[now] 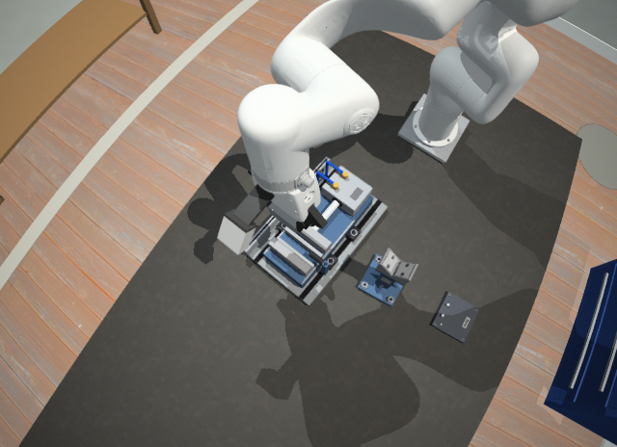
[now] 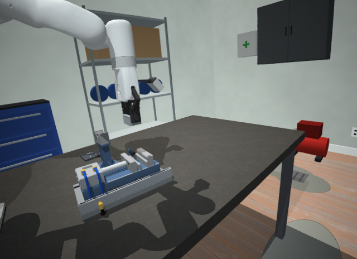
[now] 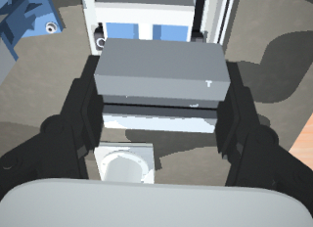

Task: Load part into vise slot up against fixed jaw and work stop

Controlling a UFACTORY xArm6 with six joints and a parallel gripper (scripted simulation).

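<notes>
Right now my hand is 16 cm above the fixed jaw, 4 cm short of it and 1 cm to the right of it. Also, from my hand: moving jaw (16 cm below, 3 cm to the left, 2 cm behind); part (right at my hand); work stop (15 cm below, 6 cm to the left, 2 cm ahead).
</notes>
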